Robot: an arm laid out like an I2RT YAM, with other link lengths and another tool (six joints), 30 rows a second.
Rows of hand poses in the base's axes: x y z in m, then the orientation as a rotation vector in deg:
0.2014, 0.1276, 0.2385, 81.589, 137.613, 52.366
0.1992, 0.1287, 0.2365, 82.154, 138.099, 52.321
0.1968, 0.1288, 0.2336, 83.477, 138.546, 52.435
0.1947, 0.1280, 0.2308, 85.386, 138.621, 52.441
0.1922, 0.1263, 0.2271, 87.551, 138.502, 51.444
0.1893, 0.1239, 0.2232, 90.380, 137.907, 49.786
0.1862, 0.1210, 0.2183, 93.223, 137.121, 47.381
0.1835, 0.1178, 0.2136, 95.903, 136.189, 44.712
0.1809, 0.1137, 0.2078, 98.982, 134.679, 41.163
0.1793, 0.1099, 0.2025, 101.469, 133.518, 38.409
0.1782, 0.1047, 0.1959, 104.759, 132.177, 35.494
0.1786, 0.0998, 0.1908, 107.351, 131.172, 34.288
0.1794, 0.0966, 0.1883, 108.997, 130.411, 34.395
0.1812, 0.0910, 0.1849, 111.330, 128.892, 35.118
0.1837, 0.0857, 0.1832, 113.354, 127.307, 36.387
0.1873, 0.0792, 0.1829, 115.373, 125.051, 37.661
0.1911, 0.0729, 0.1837, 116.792, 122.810, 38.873
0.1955, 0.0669, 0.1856, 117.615, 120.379, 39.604
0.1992, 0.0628, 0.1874, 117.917, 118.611, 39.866
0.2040, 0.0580, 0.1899, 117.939, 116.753, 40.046
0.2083, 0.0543, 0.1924, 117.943, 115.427, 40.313
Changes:
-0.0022, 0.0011, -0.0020, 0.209, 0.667, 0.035
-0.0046, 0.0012, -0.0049, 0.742, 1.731, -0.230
-0.0067, 0.0004, -0.0077, 1.315, 2.896, -0.947
-0.0092, -0.0013, -0.0114, 1.260, 4.181, -2.017
-0.0121, -0.0037, -0.0153, 0.904, 5.630, -3.696
-0.0152, -0.0066, -0.0202, 0.055, 7.090, -5.580
-0.0179, -0.0098, -0.0249, -1.005, 8.450, -7.503
-0.0205, -0.0139, -0.0307, -2.563, 9.887, -10.014
-0.0221, -0.0177, -0.0360, -3.695, 11.149, -11.965
-0.0232, -0.0229, -0.0426, -4.632, 12.914, -14.283
-0.0228, -0.0278, -0.0477, -4.623, 14.197, -15.887
-0.0220, -0.0310, -0.0502, -4.067, 14.796, -16.840
-0.0202, -0.0366, -0.0536, -2.971, 15.301, -18.356
-0.0177, -0.0419, -0.0553, -1.635, 15.499, -19.719
-0.0141, -0.0484, -0.0556, -0.369, 15.340, -21.474
-0.0103, -0.0547, -0.0548, 0.661, 14.830, -23.051
-0.0059, -0.0607, -0.0529, 1.158, 13.906, -24.664
-0.0022, -0.0648, -0.0511, 1.247, 13.082, -25.807
0.0026, -0.0696, -0.0486, 1.177, 12.031, -26.951
0.0069, -0.0733, -0.0461, 1.221, 11.255, -27.744

